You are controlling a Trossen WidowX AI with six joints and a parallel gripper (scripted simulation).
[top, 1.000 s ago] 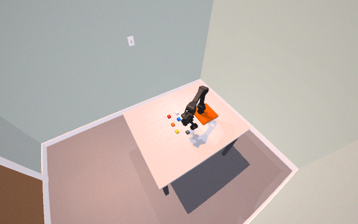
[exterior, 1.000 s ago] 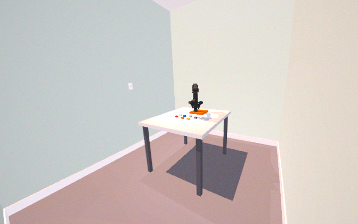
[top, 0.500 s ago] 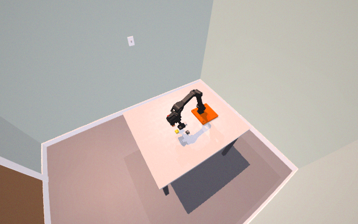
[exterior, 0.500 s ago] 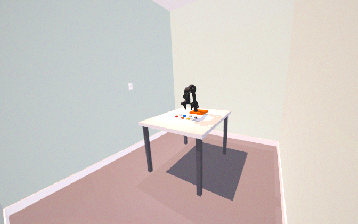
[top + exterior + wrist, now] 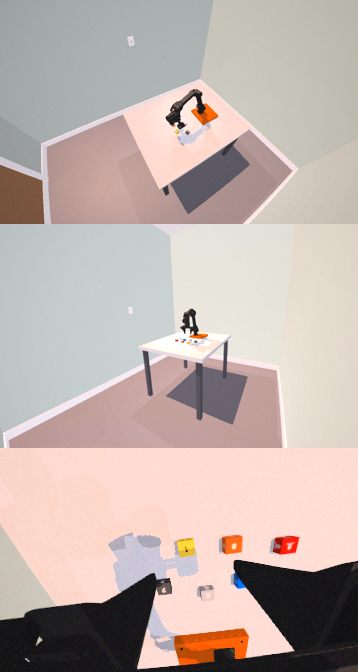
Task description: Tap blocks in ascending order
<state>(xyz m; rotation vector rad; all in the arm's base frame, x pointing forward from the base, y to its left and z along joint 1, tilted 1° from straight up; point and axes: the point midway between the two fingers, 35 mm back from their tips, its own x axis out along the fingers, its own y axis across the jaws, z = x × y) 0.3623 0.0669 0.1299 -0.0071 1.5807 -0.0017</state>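
The yellow block lies 11 cm below my gripper tip and 1 cm behind it. The rest, counted from my gripper tip: orange block 11 cm below, 9 cm to the right, 2 cm behind; grey block 13 cm behind, 11 cm below, 3 cm to the right; dark block 11 cm below, 9 cm behind, 7 cm to the left.
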